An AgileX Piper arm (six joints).
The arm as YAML. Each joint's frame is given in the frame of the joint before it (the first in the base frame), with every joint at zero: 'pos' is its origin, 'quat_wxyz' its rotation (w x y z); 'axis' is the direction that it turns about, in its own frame. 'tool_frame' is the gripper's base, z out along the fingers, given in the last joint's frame.
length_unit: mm
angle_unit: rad
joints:
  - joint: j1
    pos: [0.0, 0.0, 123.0]
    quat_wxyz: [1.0, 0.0, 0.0, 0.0]
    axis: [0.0, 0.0, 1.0]
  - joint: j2
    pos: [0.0, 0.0, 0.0]
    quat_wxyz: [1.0, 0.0, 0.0, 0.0]
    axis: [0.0, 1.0, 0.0]
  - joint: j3
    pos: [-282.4, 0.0, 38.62]
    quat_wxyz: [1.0, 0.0, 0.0, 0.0]
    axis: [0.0, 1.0, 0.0]
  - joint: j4
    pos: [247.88, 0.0, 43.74]
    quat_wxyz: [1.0, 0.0, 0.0, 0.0]
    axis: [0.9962, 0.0, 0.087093]
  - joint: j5
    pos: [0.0, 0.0, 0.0]
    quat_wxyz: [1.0, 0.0, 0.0, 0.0]
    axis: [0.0, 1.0, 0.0]
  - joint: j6
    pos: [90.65, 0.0, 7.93]
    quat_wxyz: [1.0, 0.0, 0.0, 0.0]
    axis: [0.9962, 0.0, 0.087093]
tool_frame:
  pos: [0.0, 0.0, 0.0]
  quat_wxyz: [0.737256, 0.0, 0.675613, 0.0]
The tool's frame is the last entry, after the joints.
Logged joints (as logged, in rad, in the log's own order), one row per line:
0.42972, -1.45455, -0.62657, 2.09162, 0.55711, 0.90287
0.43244, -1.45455, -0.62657, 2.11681, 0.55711, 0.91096
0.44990, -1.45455, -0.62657, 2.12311, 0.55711, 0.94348
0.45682, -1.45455, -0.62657, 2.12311, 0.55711, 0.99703
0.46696, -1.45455, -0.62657, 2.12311, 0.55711, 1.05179
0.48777, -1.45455, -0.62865, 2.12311, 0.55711, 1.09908
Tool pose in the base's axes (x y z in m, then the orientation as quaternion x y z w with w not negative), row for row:
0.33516, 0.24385, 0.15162, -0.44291, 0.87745, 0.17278, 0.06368
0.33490, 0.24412, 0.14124, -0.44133, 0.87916, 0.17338, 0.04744
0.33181, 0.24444, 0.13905, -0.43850, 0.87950, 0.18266, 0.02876
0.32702, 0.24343, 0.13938, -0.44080, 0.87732, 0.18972, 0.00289
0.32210, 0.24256, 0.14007, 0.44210, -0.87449, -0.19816, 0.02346
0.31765, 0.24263, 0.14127, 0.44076, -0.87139, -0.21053, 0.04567
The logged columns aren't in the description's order. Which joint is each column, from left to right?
Columns, left to right: j4, j3, j6, j2, j1, j5.
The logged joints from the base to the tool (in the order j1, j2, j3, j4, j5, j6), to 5 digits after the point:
0.55711, 2.09162, -1.45455, 0.42972, 0.90287, -0.62657
0.55711, 2.11681, -1.45455, 0.43244, 0.91096, -0.62657
0.55711, 2.12311, -1.45455, 0.44990, 0.94348, -0.62657
0.55711, 2.12311, -1.45455, 0.45682, 0.99703, -0.62657
0.55711, 2.12311, -1.45455, 0.46696, 1.05179, -0.62657
0.55711, 2.12311, -1.45455, 0.48777, 1.09908, -0.62865

